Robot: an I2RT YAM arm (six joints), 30 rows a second.
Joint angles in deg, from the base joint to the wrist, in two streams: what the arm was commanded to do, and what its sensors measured. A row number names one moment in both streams.
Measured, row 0:
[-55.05 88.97 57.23 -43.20 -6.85 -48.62]
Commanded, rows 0 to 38:
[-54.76 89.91 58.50 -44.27 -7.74 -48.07]
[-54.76 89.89 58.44 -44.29 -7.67 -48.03]
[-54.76 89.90 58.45 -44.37 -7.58 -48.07]
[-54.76 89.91 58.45 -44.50 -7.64 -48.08]
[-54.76 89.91 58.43 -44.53 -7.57 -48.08]
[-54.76 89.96 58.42 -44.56 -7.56 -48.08]
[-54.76 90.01 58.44 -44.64 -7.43 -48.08]
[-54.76 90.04 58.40 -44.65 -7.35 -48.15]
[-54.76 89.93 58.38 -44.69 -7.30 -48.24]
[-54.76 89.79 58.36 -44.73 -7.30 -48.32]
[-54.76 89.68 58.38 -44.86 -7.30 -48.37]
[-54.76 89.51 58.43 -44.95 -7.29 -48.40]
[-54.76 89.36 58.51 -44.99 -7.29 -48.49]
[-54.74 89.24 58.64 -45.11 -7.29 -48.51]
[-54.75 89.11 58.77 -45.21 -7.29 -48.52]
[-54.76 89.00 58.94 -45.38 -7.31 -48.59]
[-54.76 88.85 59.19 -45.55 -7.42 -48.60]
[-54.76 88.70 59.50 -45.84 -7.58 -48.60]
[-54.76 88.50 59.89 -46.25 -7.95 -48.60]
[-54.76 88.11 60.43 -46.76 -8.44 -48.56]
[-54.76 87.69 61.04 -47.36 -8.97 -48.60]
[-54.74 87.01 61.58 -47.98 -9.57 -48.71]
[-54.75 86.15 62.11 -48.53 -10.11 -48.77]
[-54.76 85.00 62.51 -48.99 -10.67 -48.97]
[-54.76 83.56 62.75 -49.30 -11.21 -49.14]
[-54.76 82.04 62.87 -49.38 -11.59 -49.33]
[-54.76 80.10 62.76 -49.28 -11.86 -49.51]
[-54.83 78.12 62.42 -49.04 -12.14 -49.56]
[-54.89 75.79 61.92 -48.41 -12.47 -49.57]
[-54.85 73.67 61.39 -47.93 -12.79 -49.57]
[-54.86 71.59 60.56 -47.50 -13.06 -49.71]
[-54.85 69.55 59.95 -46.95 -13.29 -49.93]
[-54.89 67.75 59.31 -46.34 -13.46 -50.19]
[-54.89 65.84 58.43 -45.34 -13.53 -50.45]
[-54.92 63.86 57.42 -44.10 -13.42 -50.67]
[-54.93 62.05 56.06 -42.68 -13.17 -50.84]
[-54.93 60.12 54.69 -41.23 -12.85 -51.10]
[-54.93 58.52 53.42 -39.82 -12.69 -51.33]
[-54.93 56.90 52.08 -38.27 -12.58 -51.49]
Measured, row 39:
[-55.05 61.32 56.66 -42.94 -12.12 -50.28]
